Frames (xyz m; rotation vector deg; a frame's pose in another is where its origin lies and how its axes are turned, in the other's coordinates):
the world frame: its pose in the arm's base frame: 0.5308 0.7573 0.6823 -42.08 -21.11 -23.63
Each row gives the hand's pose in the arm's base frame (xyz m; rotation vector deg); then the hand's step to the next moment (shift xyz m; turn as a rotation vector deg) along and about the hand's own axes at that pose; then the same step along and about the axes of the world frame.
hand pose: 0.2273 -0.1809 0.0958 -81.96 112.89 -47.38
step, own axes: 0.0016 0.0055 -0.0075 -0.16 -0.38 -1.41
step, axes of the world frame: -0.0080 -0.0042 0.0027 -0.17 -0.87 1.17
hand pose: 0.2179 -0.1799 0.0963 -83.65 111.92 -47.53
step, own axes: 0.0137 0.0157 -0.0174 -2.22 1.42 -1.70
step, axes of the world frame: -0.0214 -0.0167 -0.0015 -1.89 0.93 2.32
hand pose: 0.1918 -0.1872 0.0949 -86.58 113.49 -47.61
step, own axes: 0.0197 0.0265 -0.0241 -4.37 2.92 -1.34
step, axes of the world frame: -0.0332 -0.0238 -0.0024 -3.17 3.11 3.11
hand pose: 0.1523 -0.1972 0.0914 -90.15 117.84 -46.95
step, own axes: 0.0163 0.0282 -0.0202 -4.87 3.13 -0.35
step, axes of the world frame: -0.0325 -0.0203 -0.0005 -3.12 4.13 2.63
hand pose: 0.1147 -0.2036 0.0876 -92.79 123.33 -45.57
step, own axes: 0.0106 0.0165 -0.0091 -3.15 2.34 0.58
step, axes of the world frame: -0.0179 -0.0121 -0.0011 -2.18 3.16 1.00
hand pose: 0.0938 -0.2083 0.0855 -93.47 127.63 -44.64
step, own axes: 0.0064 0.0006 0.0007 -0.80 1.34 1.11
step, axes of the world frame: -0.0006 -0.0050 -0.0041 -1.18 1.38 -0.62
